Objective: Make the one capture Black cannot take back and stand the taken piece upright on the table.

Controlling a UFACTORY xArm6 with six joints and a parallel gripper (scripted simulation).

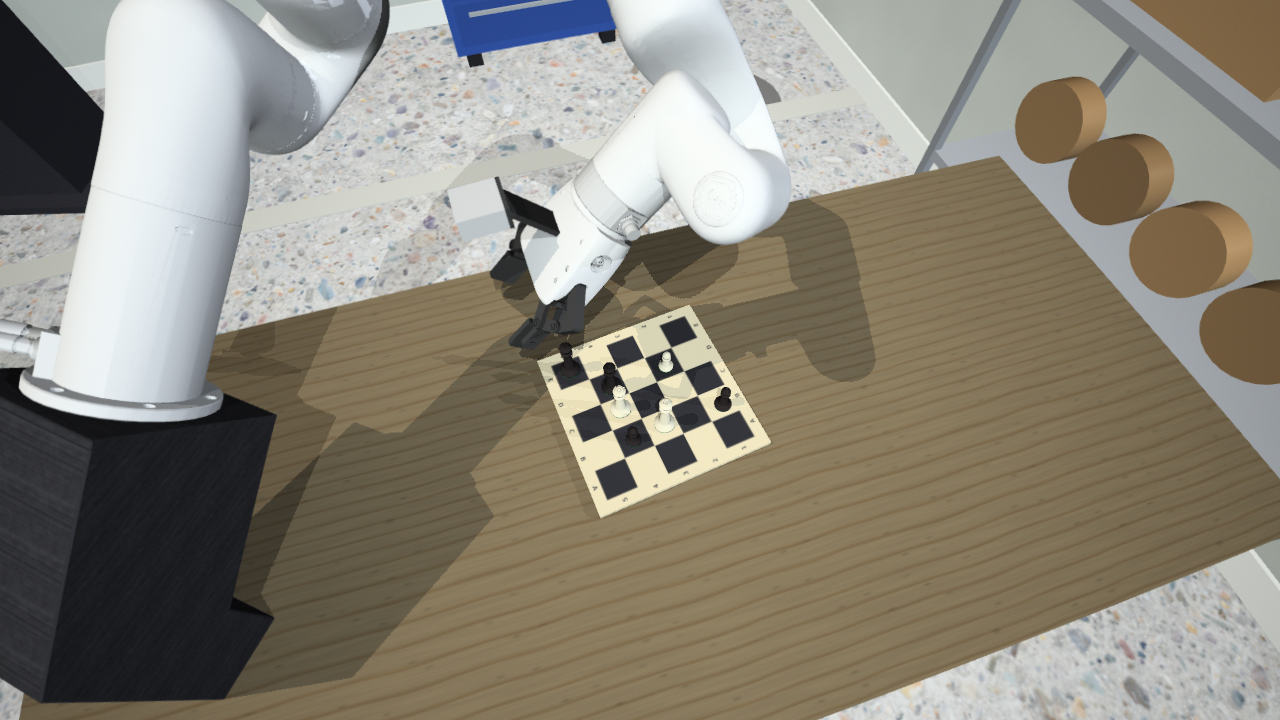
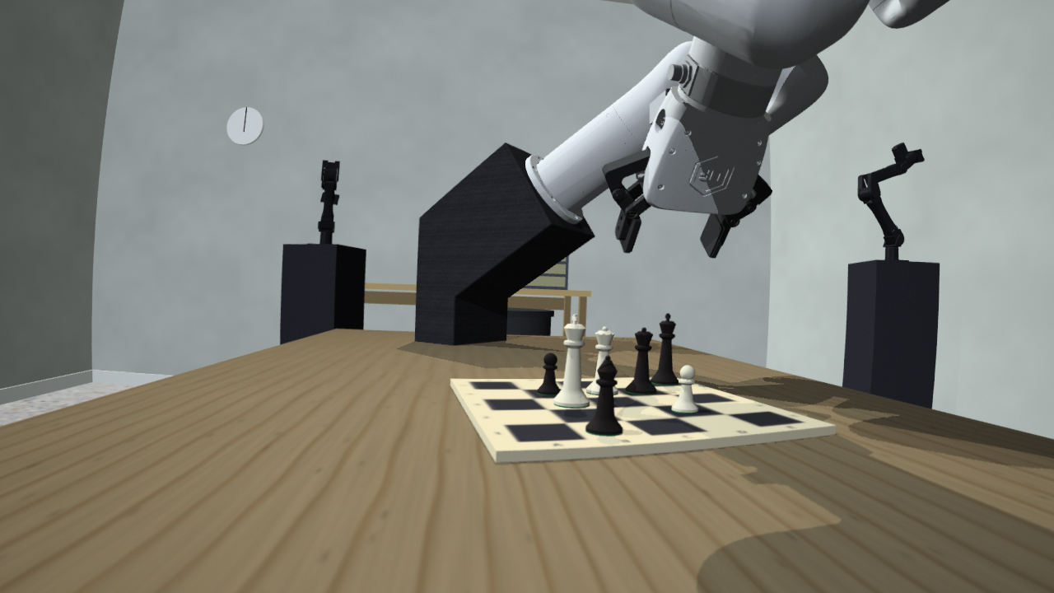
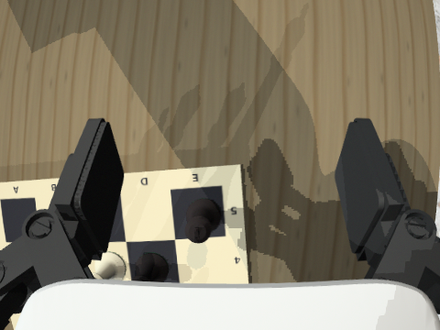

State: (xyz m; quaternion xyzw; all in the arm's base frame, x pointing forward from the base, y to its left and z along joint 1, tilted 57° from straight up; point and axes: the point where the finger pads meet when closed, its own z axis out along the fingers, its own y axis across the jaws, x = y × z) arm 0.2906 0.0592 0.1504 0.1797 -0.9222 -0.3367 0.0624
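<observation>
Right now the black pawn is 12 cm below my hand, 12 cm ahead of it and 10 cm to the right of it. Round my hand: black queen: 11 cm below, 10 cm ahead, 3 cm to the right; then black king: 10 cm below, 4 cm ahead; then white queen: 11 cm below, 11 cm ahead, 6 cm to the right.
</observation>
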